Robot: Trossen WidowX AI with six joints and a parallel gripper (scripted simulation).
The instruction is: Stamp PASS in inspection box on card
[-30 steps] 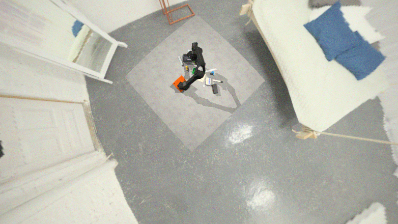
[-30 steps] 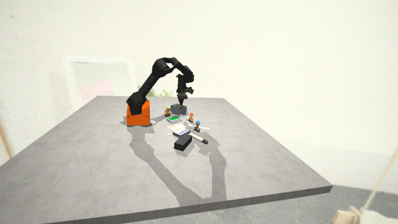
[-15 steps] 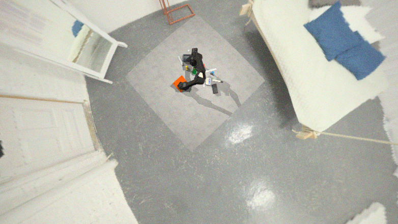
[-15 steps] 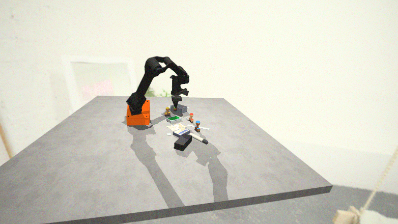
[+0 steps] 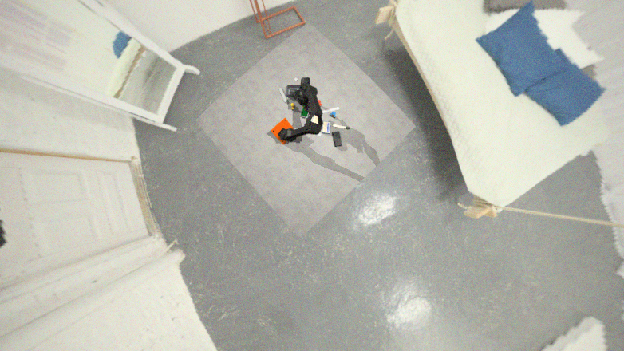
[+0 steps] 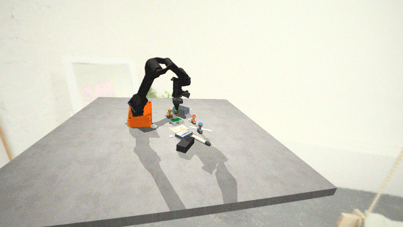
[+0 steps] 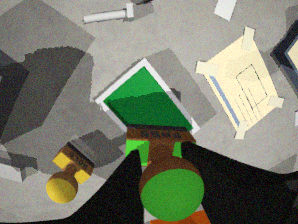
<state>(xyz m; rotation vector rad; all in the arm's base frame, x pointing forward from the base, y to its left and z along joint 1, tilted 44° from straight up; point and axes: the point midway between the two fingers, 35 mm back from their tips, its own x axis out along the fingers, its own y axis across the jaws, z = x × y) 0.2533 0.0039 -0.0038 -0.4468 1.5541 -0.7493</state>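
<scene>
Right now the green ink pad is 80 mm below my gripper tip. From my gripper tip the other things lie so: cream card 10 mm behind, 110 mm to the right, 90 mm below; then red-knobbed stamp 110 mm ahead, 40 mm to the right, 70 mm below; then yellow-knobbed stamp 30 mm behind, 90 mm to the left, 70 mm below.
</scene>
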